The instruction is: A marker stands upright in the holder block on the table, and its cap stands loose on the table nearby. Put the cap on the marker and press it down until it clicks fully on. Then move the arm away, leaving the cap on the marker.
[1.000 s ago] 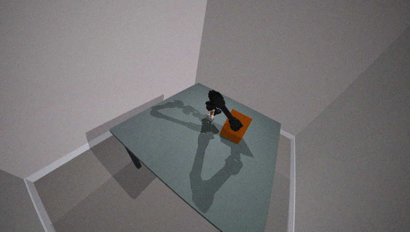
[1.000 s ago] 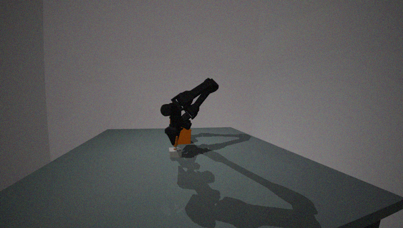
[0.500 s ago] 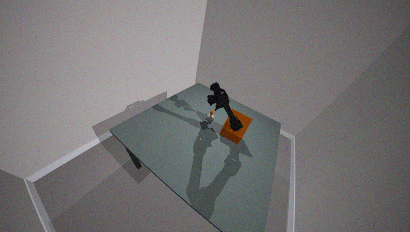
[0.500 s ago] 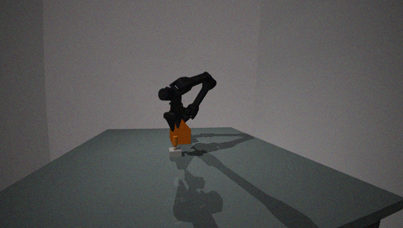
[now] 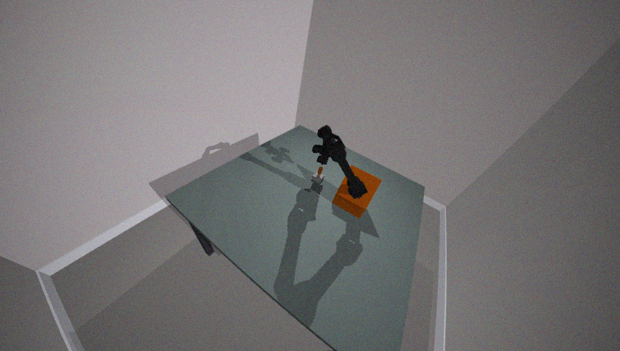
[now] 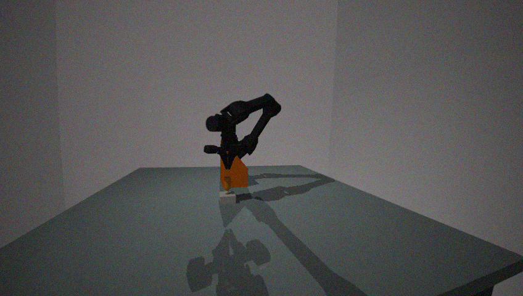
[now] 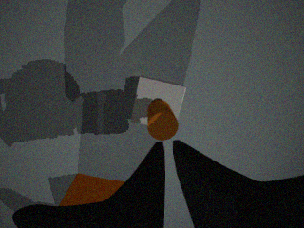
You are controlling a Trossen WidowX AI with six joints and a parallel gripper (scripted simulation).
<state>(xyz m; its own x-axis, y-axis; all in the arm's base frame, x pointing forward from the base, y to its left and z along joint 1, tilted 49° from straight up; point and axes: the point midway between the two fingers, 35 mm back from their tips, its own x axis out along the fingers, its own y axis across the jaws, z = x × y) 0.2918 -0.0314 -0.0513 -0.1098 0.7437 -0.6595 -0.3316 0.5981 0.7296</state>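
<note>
Right now my gripper tip is 60 mm above the orange cap. From my gripper tip the other things lie so: holder block (120 mm below).
</note>
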